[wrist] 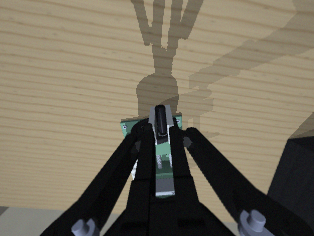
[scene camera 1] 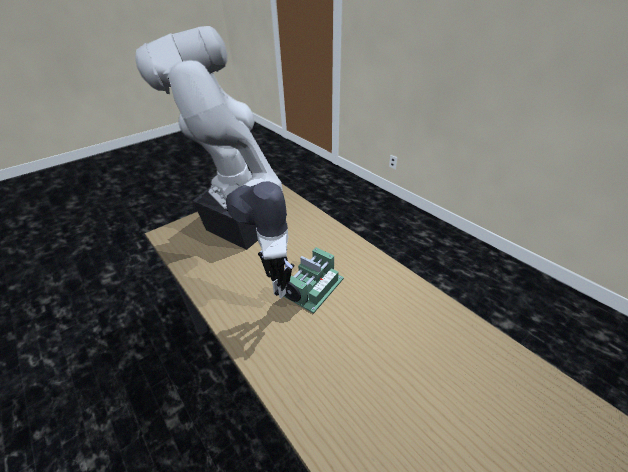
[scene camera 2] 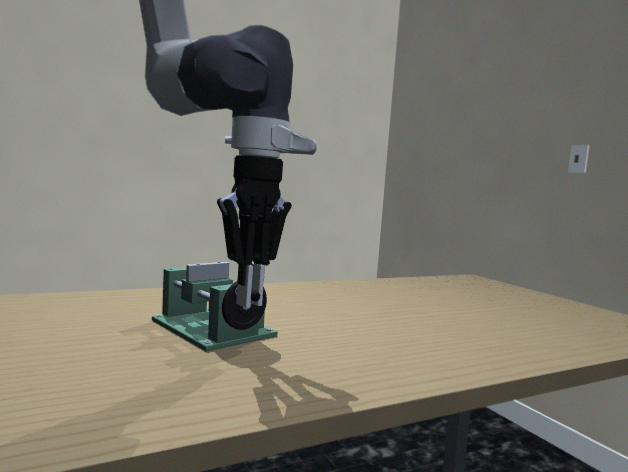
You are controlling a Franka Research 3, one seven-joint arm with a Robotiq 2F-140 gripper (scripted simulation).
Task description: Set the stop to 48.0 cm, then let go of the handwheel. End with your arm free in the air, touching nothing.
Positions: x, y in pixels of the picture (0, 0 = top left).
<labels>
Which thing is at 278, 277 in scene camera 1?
The gripper.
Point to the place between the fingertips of the gripper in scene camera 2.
249, 304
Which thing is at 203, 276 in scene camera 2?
A stop block.
</labels>
